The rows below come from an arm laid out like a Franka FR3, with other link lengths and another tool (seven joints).
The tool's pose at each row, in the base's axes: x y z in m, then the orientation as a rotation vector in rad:
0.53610, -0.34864, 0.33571, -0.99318, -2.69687, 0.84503
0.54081, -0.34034, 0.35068, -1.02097, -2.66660, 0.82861
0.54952, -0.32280, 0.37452, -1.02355, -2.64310, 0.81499
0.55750, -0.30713, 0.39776, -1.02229, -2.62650, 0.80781
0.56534, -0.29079, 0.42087, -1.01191, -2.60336, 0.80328
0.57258, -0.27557, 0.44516, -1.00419, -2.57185, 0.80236
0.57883, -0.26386, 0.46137, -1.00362, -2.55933, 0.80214
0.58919, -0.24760, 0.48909, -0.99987, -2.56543, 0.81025
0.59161, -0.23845, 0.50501, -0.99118, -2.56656, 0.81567
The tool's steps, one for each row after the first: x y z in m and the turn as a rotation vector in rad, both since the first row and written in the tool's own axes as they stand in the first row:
0.00081, -0.00051, -0.01773, 0.00154, 0.02956, 0.01662
0.00392, 0.00204, -0.04832, 0.00513, 0.05483, 0.01649
0.00644, 0.00335, -0.07732, 0.00939, 0.07189, 0.01461
0.00950, 0.00507, -0.10648, 0.01955, 0.09407, 0.00663
0.01224, 0.00511, -0.13592, 0.03520, 0.12113, 0.00093
0.01397, 0.00689, -0.15672, 0.04112, 0.13154, 0.00048
0.01478, 0.00741, -0.19047, 0.04314, 0.12313, -0.00118
0.01785, 0.00563, -0.20865, 0.04687, 0.12055, -0.00668

